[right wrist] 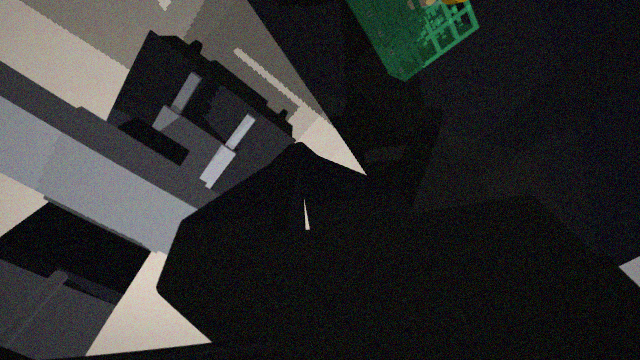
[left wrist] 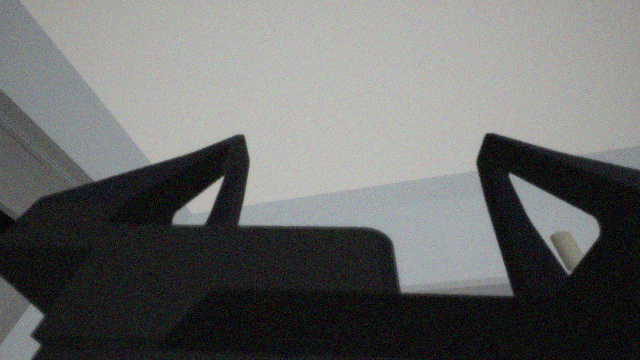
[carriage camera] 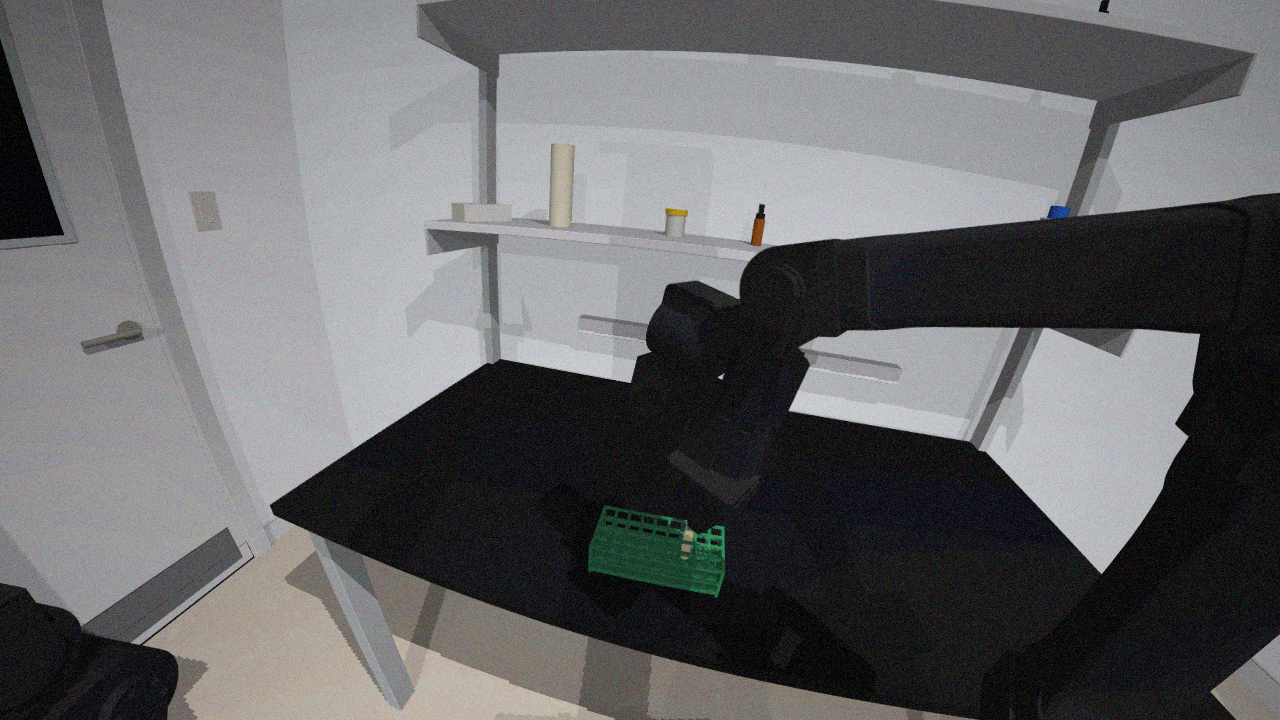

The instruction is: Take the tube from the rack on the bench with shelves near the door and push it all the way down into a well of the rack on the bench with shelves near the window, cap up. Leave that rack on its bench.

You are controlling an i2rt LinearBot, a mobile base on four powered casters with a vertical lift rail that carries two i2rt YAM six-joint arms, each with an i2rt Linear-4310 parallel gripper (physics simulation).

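Frame: origin at the left arm's base, x ahead, y left, z up, level; millimetres.
Seen in the pictures: left gripper, fingertip midpoint: [left wrist: 361, 147]; right gripper, fingertip midpoint: [right wrist: 297, 154] [carriage camera: 694, 529].
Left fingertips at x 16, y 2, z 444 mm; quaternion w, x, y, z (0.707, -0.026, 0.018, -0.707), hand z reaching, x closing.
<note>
Offsets run from my left fingertips to a thing's middle. "spot": to the spot under its first point. Level surfaces: height alone.
The green rack @[344 mm ahead, 417 mm right, 524 mm down] [carriage camera: 657, 559] [right wrist: 370, 35] stands near the front edge of the black bench @[553 mm down] [carriage camera: 429, 465] beside the door. The tube @[346 mm ahead, 461 mm right, 489 mm down] [carriage camera: 686, 544] is in a well towards the rack's right end; its pale body shows through the green grid, and its orange cap shows at the top edge of the right wrist view. My right gripper [carriage camera: 700, 521] [right wrist: 297, 154] points down at the right part of the rack, its dark fingertips shut with nothing between them. They hide the top of the tube in the carriage view. My left gripper [left wrist: 361, 147] is open and empty, facing the ceiling. The window-side bench and its rack do not show.
A shelf [carriage camera: 608, 237] behind the bench holds a pale box @[spot: 863 mm ahead, 9 mm left, 75 mm down] [carriage camera: 481, 212], a tall cream cylinder @[spot: 828 mm ahead, 184 mm right, 5 mm down] [carriage camera: 561, 185], a yellow-lidded jar @[spot: 812 mm ahead, 441 mm right, 64 mm down] [carriage camera: 675, 222] and an orange bottle @[spot: 800 mm ahead, 626 mm right, 57 mm down] [carriage camera: 758, 228]. An upper shelf [carriage camera: 760, 76] overhangs the bench. The door [carriage camera: 80, 429] is at left.
</note>
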